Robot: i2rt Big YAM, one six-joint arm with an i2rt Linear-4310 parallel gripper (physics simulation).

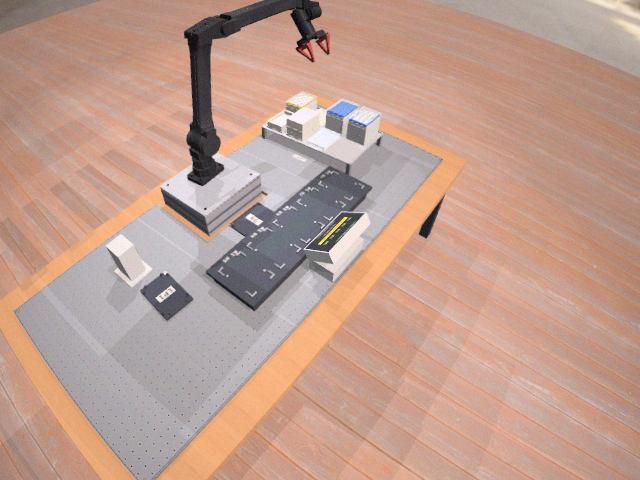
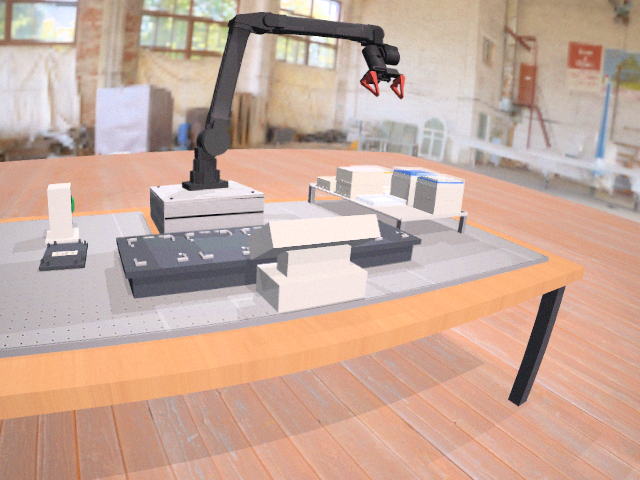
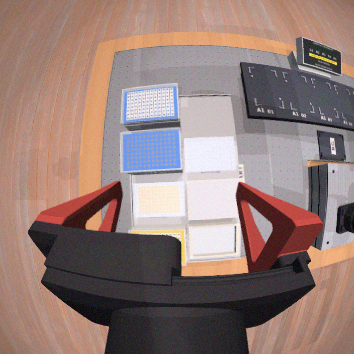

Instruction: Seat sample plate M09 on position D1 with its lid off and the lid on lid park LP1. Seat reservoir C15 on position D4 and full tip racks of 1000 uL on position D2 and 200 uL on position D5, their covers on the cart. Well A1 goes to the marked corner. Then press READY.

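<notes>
My gripper (image 1: 320,56) (image 2: 389,96) (image 3: 178,187) is open and empty, high above the cart (image 1: 354,153) (image 2: 413,212) (image 3: 206,115). On the cart are a blue-rimmed rack with pale tips (image 1: 364,116) (image 3: 150,104), a solid blue-topped rack (image 1: 342,108) (image 3: 151,151), a yellow-rimmed rack (image 1: 301,99), a flat white piece (image 1: 324,138) (image 3: 210,154), a cream box (image 1: 303,124) (image 3: 212,199), a plate with a pale yellow top (image 3: 159,200) and a white tray-like piece (image 3: 213,241). Labels for M09 and C15 are unreadable. The deck (image 1: 297,222) (image 3: 260,90) and lid park LP1 (image 1: 165,294) (image 2: 64,253) bear no labware.
A display console (image 1: 338,232) (image 2: 323,232) (image 3: 320,57) stands at the deck's front side. A pale post (image 1: 125,258) (image 2: 61,211) with a green part stands beside LP1. A dark pad (image 1: 253,219) (image 3: 332,145) lies between the deck and the arm's base (image 1: 211,193) (image 2: 206,206).
</notes>
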